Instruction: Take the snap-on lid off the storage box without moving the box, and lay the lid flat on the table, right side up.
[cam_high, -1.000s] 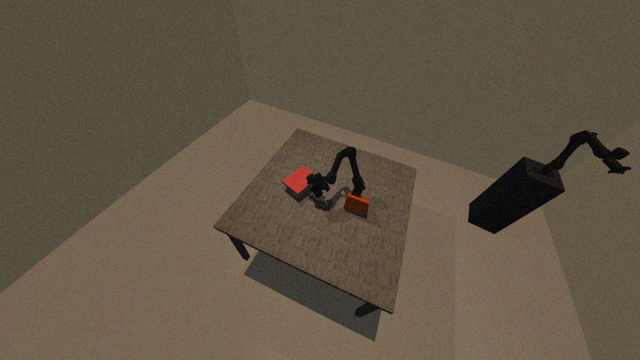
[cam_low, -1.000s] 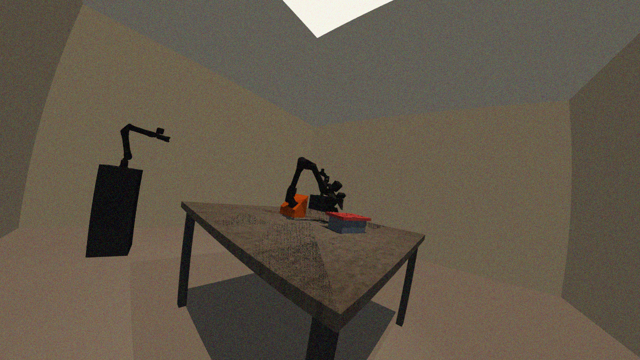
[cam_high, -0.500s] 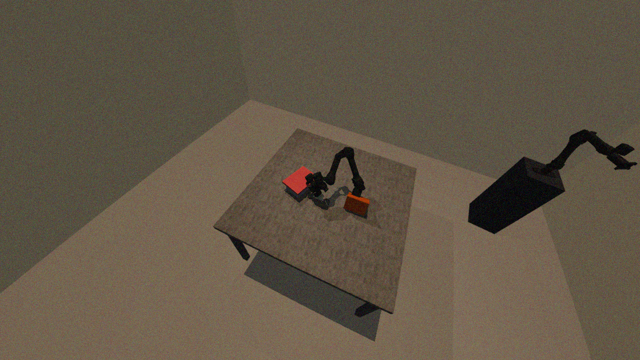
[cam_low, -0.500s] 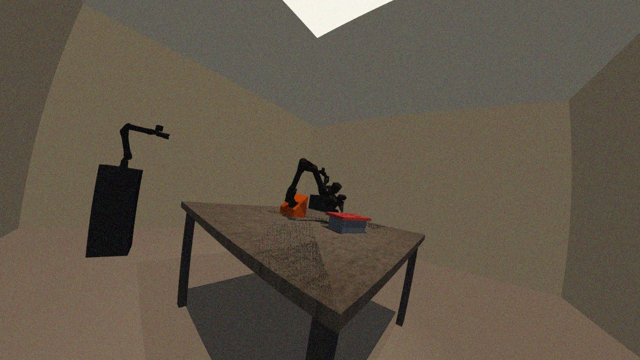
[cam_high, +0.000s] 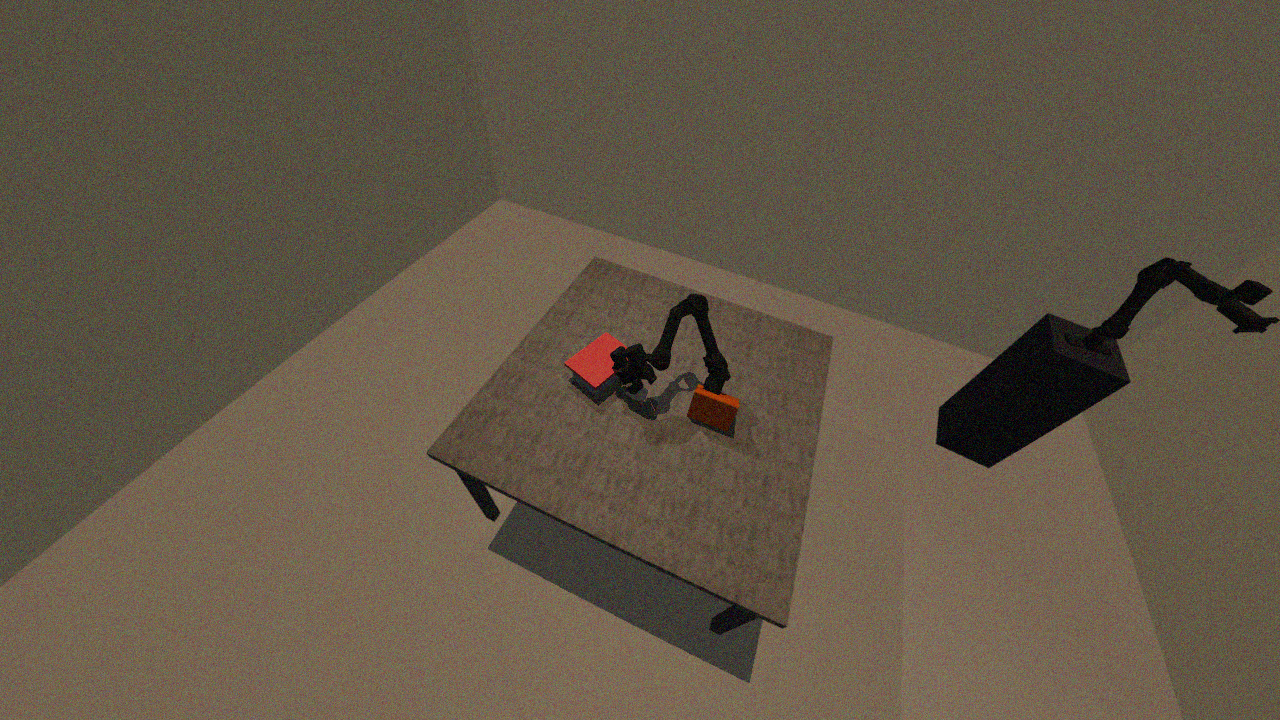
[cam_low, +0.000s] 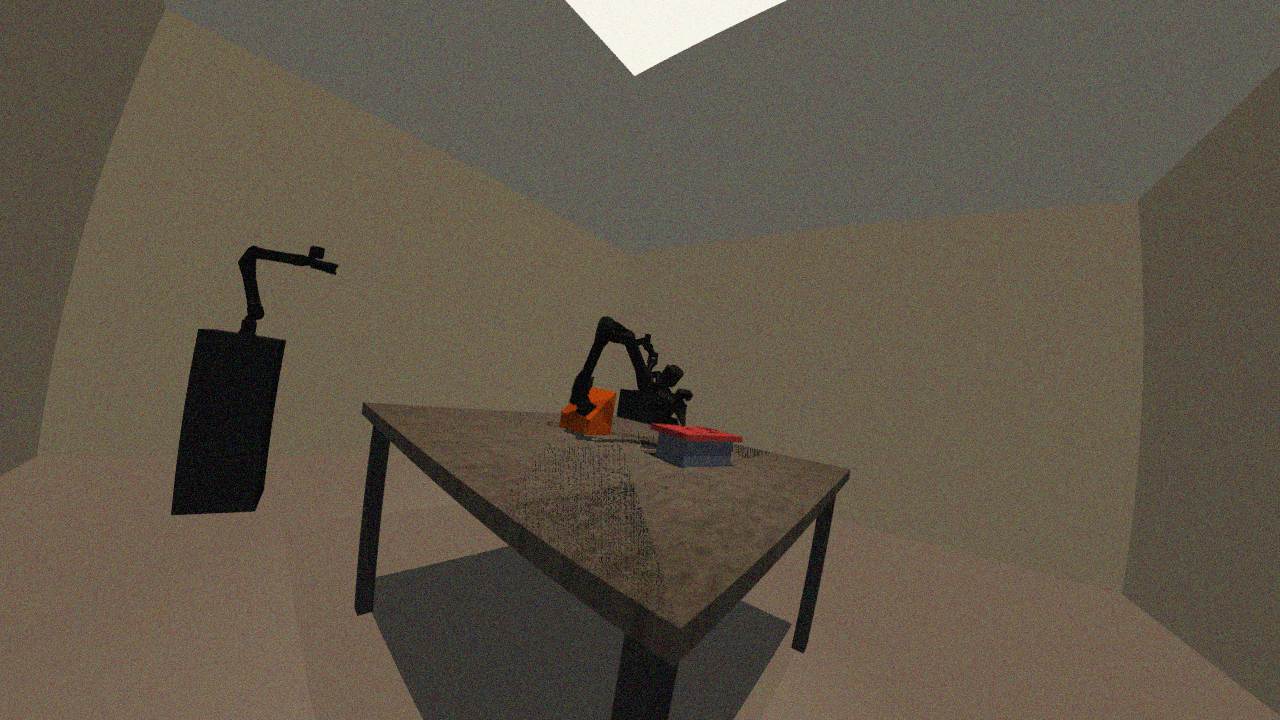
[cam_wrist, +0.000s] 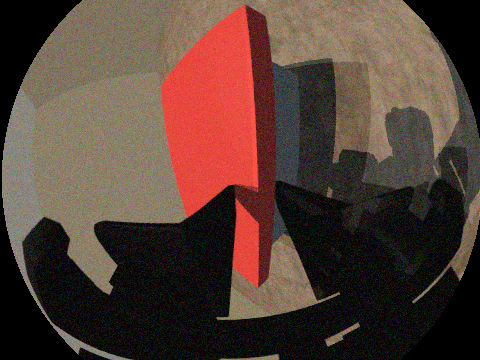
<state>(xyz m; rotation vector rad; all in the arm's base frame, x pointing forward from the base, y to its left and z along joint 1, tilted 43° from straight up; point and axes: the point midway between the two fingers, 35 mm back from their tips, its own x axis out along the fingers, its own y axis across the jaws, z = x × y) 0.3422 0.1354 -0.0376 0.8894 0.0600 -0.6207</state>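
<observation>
Right now my gripper tip is 7 cm short of the lid, 1 cm to the left of it and 1 cm below it. Also, from my gripper tip: blue-grey storage box: 7 cm ahead, 1 cm to the right, 4 cm below.
</observation>
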